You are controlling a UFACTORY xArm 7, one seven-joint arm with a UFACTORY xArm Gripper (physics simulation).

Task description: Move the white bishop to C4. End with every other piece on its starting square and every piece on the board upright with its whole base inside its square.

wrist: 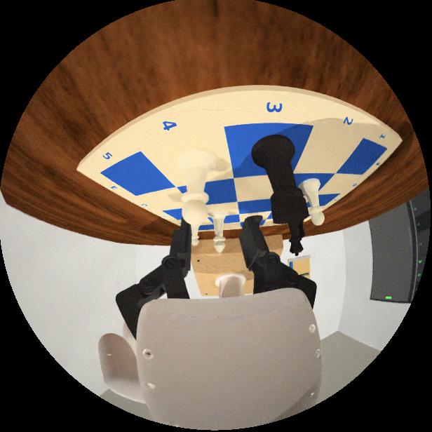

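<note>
The white bishop (219, 230), pale with a pointed head, stands upright in the gap between my two fingers as seen from the wrist. Its base is near the fourth column's far squares; the view is too slanted to tell its square for certain. My gripper (216, 226) is part open and empty, one black finger on each side of the bishop, neither seen touching it. The chessboard (220, 104) lies under the pieces, with its 4 and 3 labels on the near edge. C4 is strongly foreshortened and partly hidden by the pieces.
A white round-headed piece (196, 187) stands on E4. A thick black piece (284, 185) stands on E3, with a tall black piece (296, 241) behind it. A white pawn (313, 197) stands right of them, and a small white piece (195, 238) shows near the left finger.
</note>
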